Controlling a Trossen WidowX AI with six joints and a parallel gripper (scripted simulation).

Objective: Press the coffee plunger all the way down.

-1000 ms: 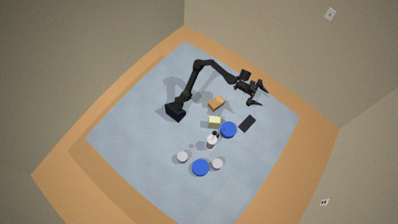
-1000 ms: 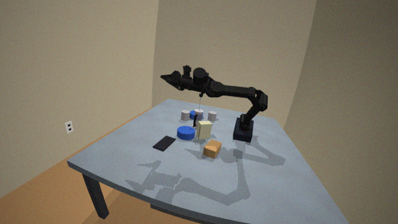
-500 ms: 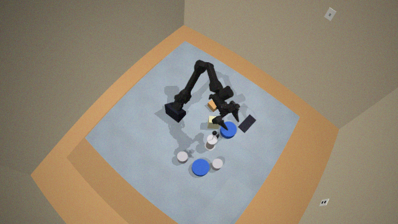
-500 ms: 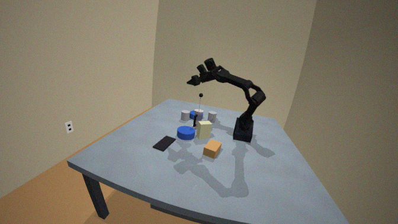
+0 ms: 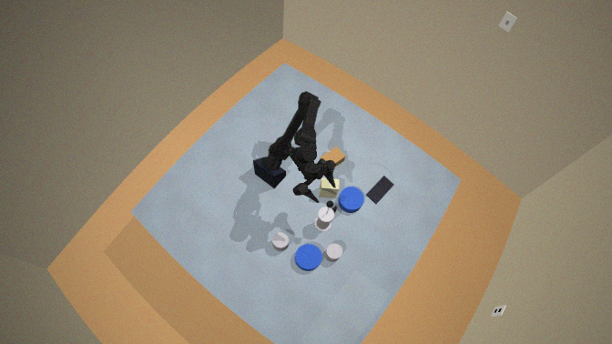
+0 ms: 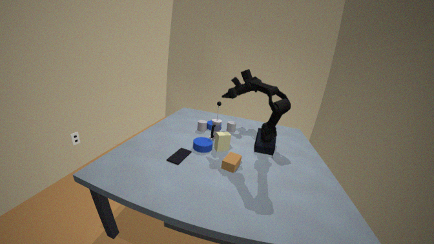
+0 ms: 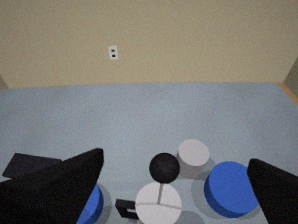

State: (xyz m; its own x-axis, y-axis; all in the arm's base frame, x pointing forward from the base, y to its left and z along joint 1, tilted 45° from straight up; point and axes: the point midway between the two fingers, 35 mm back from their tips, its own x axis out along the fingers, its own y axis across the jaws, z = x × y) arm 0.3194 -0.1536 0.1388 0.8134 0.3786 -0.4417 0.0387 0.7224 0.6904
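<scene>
Right now my gripper tip is 3 cm short of the coffee press, 2 cm to the right of it and 19 cm above it. The rest, counted from my gripper tip: cream block (7 cm behind, 13 cm to the left, 26 cm below); then orange block (16 cm behind, 28 cm to the left, 29 cm below).
</scene>
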